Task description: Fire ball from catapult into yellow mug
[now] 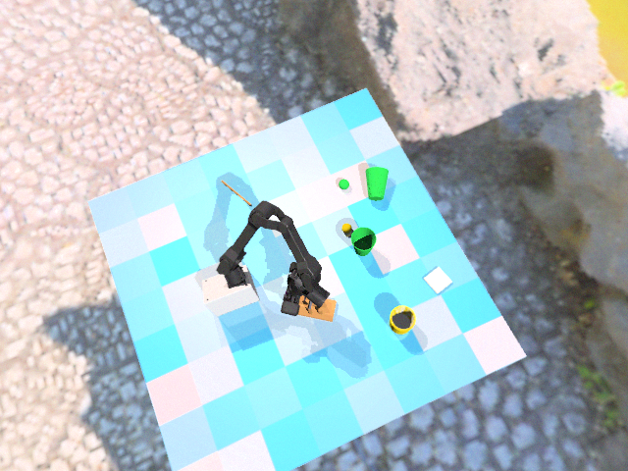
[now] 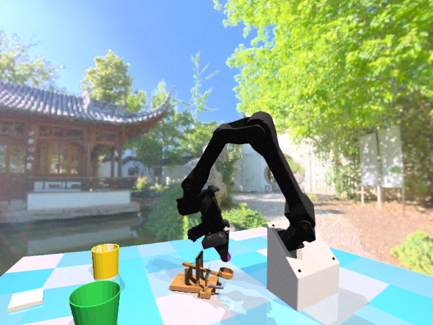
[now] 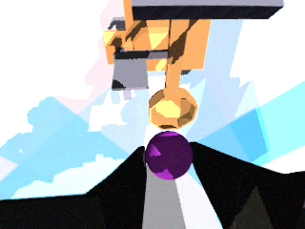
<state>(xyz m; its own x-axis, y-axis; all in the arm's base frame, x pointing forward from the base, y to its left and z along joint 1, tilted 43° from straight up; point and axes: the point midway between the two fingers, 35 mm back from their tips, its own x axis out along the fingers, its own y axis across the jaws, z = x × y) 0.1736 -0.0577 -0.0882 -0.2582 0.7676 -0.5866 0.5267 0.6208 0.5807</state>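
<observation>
My gripper tip is 5 cm short of the wooden catapult, 5 cm above it and 3 cm to the left of it. Round my gripper tip: magenta ball: 1 cm above; then yellow ball: 31 cm ahead, 19 cm to the left, 8 cm below; then yellow mug: 35 cm ahead, 24 cm to the right, 7 cm below.
</observation>
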